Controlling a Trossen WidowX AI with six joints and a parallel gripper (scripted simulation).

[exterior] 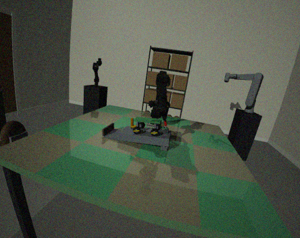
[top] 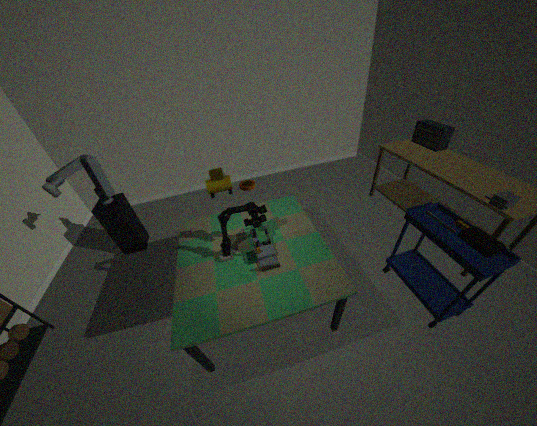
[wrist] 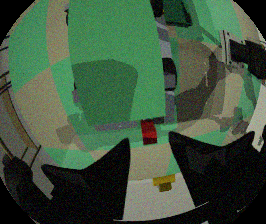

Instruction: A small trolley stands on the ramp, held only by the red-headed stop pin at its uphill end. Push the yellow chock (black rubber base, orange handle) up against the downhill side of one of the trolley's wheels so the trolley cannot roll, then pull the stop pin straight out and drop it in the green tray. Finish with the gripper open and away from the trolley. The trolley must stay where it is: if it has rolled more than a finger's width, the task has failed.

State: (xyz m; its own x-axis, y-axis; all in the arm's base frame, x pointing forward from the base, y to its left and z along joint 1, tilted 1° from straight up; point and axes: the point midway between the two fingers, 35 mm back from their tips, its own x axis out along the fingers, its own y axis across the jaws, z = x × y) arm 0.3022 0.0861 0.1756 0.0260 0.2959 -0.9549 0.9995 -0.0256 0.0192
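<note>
Now: gripper tip 10 mm to the right of the red-headed stop pin and 40 mm above it. Also, from my gripper tip: dark green tray 110 mm behind, 200 mm to the right, 170 mm below; then yellow chock 40 mm behind, 200 mm to the right, 90 mm below; then grey ramp 20 mm ahead, 110 mm to the right, 120 mm below.
</note>
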